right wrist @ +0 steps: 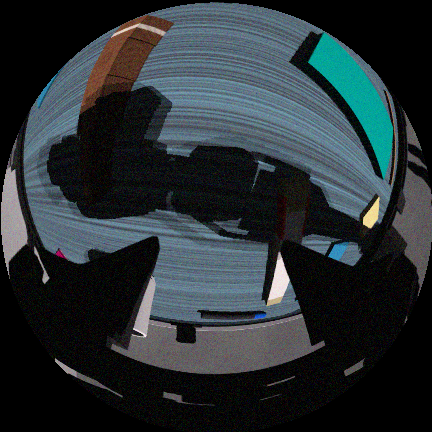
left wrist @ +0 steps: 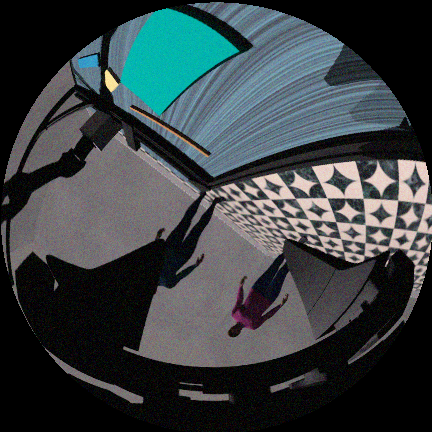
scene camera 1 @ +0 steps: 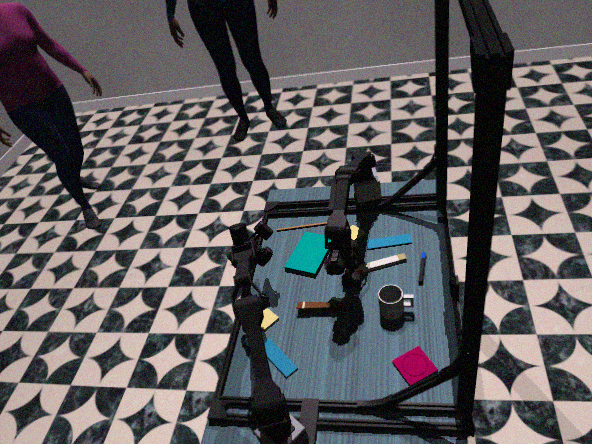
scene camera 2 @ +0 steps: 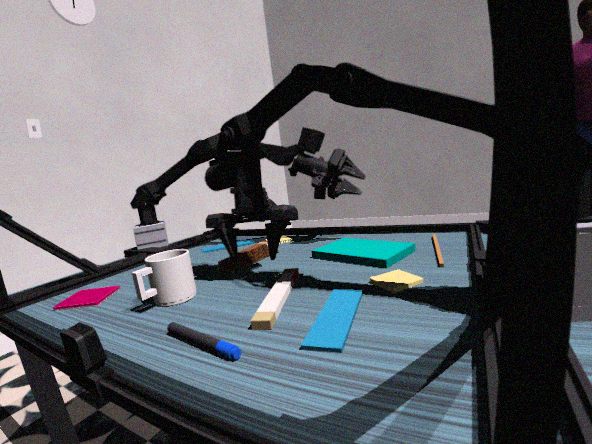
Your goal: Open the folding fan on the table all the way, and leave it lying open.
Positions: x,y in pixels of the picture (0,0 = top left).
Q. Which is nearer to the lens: the folding fan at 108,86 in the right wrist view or the teal book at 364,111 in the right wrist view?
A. The folding fan.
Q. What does the white-and-red stick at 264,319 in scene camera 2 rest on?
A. The table.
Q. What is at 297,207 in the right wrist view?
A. A white-and-red stick.
